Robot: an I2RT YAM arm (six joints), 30 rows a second.
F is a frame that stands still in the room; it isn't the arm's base.
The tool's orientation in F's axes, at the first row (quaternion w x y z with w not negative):
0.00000 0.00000 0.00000 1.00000
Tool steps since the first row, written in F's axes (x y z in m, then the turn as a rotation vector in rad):
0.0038 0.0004 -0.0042 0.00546 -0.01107 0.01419
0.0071 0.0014 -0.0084 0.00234 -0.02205 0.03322
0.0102 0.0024 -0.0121 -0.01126 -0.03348 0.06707
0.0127 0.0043 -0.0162 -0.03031 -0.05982 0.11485
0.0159 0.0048 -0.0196 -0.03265 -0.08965 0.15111
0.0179 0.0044 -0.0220 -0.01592 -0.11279 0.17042
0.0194 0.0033 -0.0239 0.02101 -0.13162 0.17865
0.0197 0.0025 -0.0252 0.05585 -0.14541 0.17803
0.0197 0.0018 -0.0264 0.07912 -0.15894 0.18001
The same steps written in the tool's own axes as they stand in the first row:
-0.0038 -0.0004 -0.0042 -0.00546 0.01107 0.01419
-0.0071 -0.0014 -0.0084 -0.00234 0.02205 0.03322
-0.0102 -0.0024 -0.0121 0.01126 0.03348 0.06707
-0.0127 -0.0043 -0.0162 0.03031 0.05982 0.11485
-0.0159 -0.0048 -0.0196 0.03265 0.08965 0.15111
-0.0179 -0.0044 -0.0220 0.01592 0.11279 0.17042
-0.0194 -0.0033 -0.0239 -0.02101 0.13162 0.17865
-0.0197 -0.0025 -0.0252 -0.05585 0.14541 0.17803
-0.0197 -0.0018 -0.0264 -0.07912 0.15894 0.18001

